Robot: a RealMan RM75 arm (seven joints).
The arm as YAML. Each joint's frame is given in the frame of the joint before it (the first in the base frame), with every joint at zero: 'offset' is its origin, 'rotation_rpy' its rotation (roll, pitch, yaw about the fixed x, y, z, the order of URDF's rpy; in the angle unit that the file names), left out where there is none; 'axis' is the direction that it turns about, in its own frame. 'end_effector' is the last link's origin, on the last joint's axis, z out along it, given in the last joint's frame.
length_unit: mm
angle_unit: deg
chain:
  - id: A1
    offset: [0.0, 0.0, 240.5]
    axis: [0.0, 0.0, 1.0]
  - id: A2
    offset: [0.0, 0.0, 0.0]
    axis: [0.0, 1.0, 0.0]
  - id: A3
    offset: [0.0, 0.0, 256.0]
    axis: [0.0, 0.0, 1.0]
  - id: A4
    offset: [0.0, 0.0, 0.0]
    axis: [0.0, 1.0, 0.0]
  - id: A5
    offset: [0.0, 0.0, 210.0]
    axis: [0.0, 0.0, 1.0]
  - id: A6
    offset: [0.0, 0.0, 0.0]
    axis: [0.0, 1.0, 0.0]
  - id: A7
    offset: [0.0, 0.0, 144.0]
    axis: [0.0, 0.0, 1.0]
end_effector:
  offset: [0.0, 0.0, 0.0]
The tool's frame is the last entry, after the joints.
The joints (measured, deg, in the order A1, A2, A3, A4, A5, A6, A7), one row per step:
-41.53 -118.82 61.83 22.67 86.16 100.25 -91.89
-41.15 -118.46 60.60 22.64 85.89 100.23 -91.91
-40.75 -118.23 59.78 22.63 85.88 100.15 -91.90
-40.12 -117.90 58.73 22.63 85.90 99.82 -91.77
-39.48 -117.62 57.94 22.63 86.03 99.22 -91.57
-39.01 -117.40 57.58 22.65 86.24 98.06 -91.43
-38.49 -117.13 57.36 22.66 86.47 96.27 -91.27
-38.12 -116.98 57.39 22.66 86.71 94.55 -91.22
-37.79 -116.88 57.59 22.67 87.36 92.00 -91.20
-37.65 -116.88 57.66 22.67 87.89 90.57 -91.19
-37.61 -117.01 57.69 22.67 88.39 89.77 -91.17
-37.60 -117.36 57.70 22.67 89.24 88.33 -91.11
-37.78 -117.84 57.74 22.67 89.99 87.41 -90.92
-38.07 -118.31 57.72 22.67 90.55 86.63 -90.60
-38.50 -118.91 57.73 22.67 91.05 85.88 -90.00
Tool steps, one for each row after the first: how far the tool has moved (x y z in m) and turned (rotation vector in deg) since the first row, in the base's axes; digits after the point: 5 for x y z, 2 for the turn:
-0.00299 0.00277 0.00502 1.15 -0.66 1.09
-0.00610 0.00407 0.00803 1.90 -0.93 1.94
-0.01115 0.00587 0.01191 3.10 -1.09 3.18
-0.01655 0.00736 0.01455 4.24 -0.89 4.40
-0.02144 0.00946 0.01535 5.30 -0.12 5.61
-0.02763 0.01252 0.01566 6.65 1.12 7.19
-0.03260 0.01502 0.01482 7.62 2.38 8.53
-0.03885 0.01833 0.01218 8.71 4.50 10.15
-0.04223 0.01998 0.01026 9.25 5.76 10.97
-0.04372 0.02038 0.00809 9.39 6.54 11.32
-0.04559 0.02109 0.00366 9.65 7.79 11.90
-0.04499 0.02106 -0.00118 9.65 8.59 11.87
-0.04331 0.02148 -0.00542 9.80 9.14 11.64
-0.04013 0.02190 -0.01043 10.05 9.56 11.05

